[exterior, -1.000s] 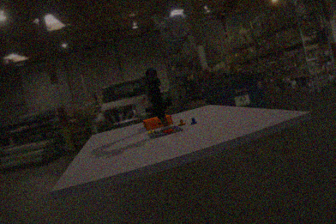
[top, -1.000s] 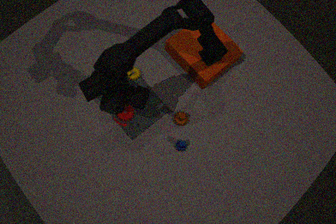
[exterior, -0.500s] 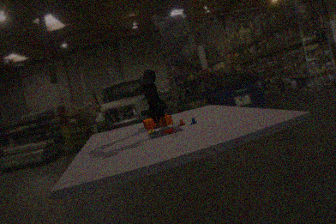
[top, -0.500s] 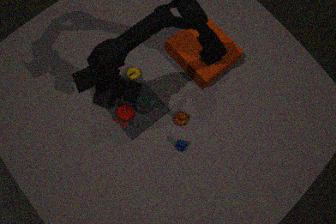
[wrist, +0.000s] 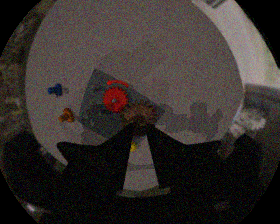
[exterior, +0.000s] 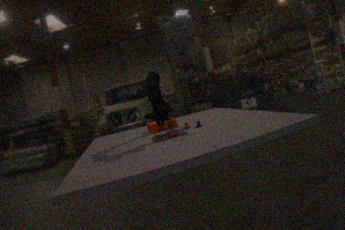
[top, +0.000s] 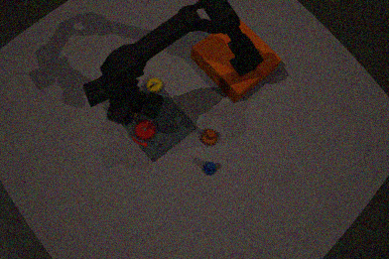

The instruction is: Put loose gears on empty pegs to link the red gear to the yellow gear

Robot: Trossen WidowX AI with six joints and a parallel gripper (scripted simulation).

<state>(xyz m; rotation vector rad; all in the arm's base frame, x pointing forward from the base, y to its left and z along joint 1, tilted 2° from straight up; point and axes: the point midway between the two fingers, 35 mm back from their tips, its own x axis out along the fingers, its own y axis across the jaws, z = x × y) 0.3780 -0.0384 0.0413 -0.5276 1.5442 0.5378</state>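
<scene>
Now: gripper tip 250 mm to the right of the blue gear, 120 mm past it and 70 mm above it. Round my gripper tip: brown gear (10 mm below); orange gear (170 mm to the left, 170 mm behind, 70 mm below); red gear (70 mm below, 60 mm to the left, 20 mm behind).
</scene>
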